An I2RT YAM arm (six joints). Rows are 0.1 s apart.
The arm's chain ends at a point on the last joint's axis. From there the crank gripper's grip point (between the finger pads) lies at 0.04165 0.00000 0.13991 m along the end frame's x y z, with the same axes.
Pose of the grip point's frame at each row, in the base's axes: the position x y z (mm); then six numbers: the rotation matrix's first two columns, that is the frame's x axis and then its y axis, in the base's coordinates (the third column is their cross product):
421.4 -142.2 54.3 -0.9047 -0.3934 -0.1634 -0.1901 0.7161 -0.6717
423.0 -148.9 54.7 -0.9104 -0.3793 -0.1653 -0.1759 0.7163 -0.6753
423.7 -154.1 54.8 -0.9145 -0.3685 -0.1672 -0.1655 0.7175 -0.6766
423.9 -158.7 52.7 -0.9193 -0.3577 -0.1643 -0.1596 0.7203 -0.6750
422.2 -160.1 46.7 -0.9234 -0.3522 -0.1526 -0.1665 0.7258 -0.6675
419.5 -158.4 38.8 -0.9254 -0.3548 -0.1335 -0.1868 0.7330 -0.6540
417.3 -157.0 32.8 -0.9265 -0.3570 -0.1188 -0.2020 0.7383 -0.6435
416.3 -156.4 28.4 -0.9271 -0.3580 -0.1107 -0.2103 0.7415 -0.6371
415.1 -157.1 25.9 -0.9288 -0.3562 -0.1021 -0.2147 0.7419 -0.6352
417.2 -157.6 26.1 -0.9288 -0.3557 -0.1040 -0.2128 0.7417 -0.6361
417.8 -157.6 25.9 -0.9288 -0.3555 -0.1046 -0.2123 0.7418 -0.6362
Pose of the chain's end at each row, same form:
405.7 -45.1 162.2 -0.9047 -0.3934 -0.1634 -0.1901 0.7161 -0.6717
408.5 -51.2 162.2 -0.9104 -0.3793 -0.1653 -0.1759 0.7163 -0.6753
410.1 -56.1 162.1 -0.9145 -0.3685 -0.1672 -0.1655 0.7175 -0.6766
411.9 -60.7 160.2 -0.9193 -0.3577 -0.1643 -0.1596 0.7203 -0.6750
412.3 -62.7 155.0 -0.9234 -0.3522 -0.1526 -0.1665 0.7258 -0.6675
411.9 -62.4 148.5 -0.9254 -0.3548 -0.1335 -0.1868 0.7330 -0.6540
411.5 -62.1 143.5 -0.9265 -0.3570 -0.1188 -0.2020 0.7383 -0.6435
411.5 -62.1 139.7 -0.9271 -0.3580 -0.1107 -0.2103 0.7415 -0.6371
411.5 -62.8 137.3 -0.9288 -0.3562 -0.1021 -0.2147 0.7419 -0.6352
413.4 -63.2 137.4 -0.9288 -0.3557 -0.1040 -0.2128 0.7417 -0.6361
414.0 -63.2 137.2 -0.9288 -0.3555 -0.1046 -0.2123 0.7418 -0.6362

